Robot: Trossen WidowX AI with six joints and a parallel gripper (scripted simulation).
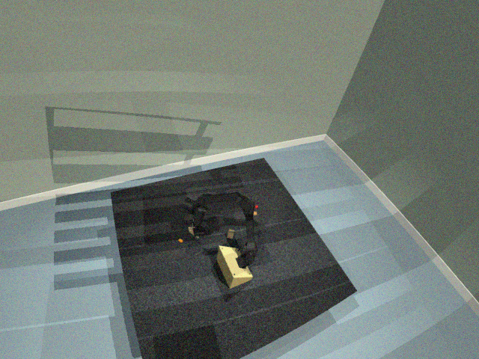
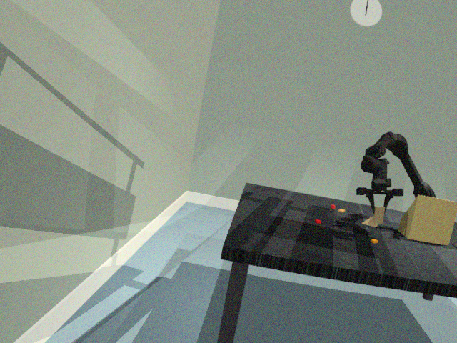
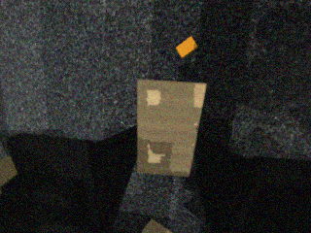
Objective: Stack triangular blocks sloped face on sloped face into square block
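Right now the orange piece is 1 cm ahead of my gripper tip, 9 cm to the left of it and 9 cm below it. Also, from my gripper tip: triangular block: 1 cm to the right, 1 cm above.
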